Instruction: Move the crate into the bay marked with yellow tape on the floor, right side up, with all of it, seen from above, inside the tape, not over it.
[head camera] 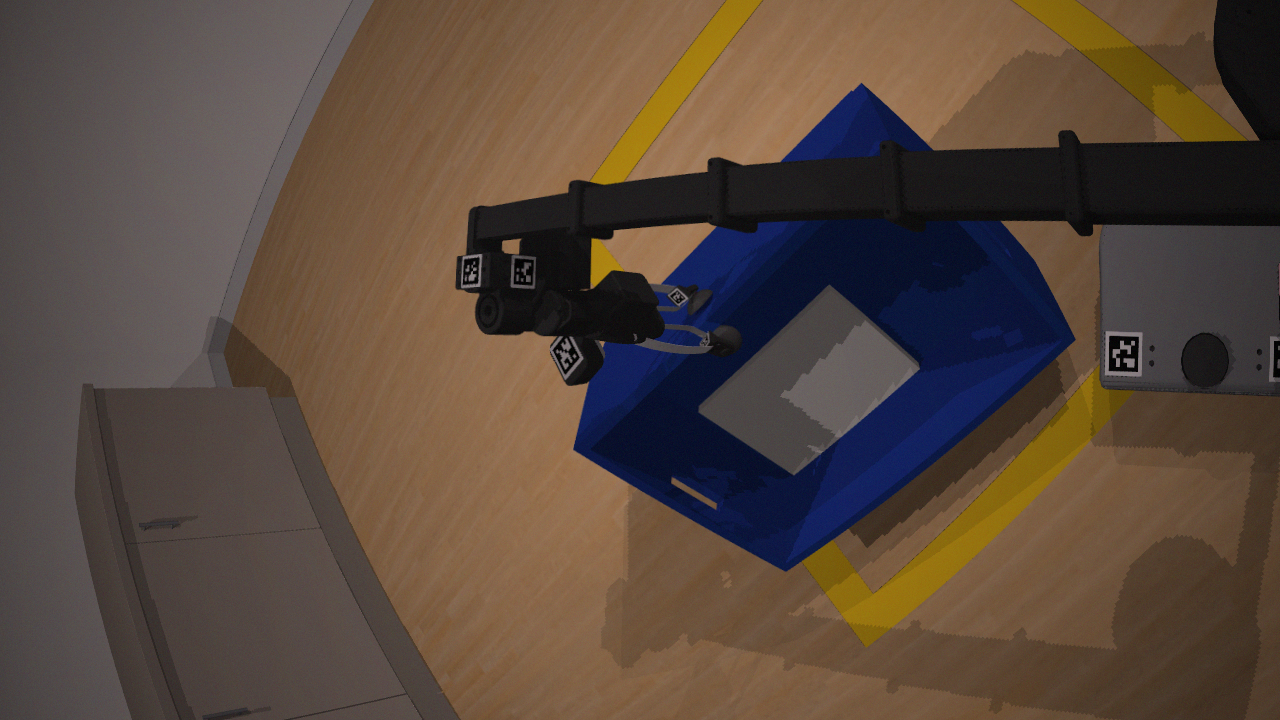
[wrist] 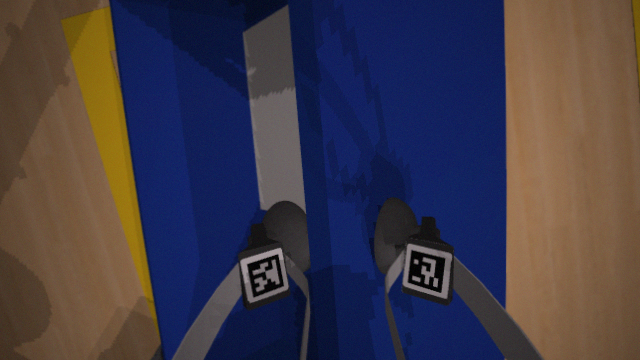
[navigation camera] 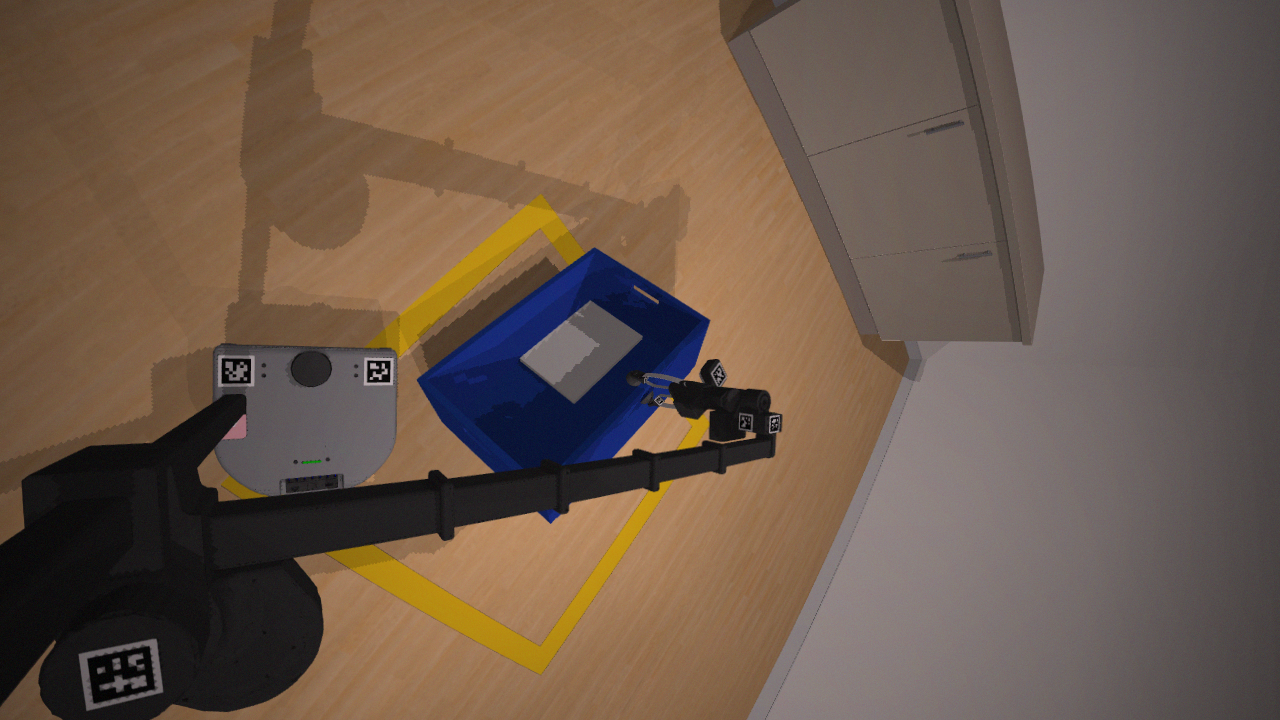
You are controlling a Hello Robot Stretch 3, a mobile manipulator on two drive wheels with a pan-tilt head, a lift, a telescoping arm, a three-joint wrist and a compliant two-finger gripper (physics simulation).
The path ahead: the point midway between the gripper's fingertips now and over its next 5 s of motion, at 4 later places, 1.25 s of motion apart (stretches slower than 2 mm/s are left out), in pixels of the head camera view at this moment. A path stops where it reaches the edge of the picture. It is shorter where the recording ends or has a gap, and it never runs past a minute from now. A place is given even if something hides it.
The gripper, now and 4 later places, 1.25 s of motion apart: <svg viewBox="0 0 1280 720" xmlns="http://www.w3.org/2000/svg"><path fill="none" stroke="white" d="M720 323L719 323L720 323L724 311L716 300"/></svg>
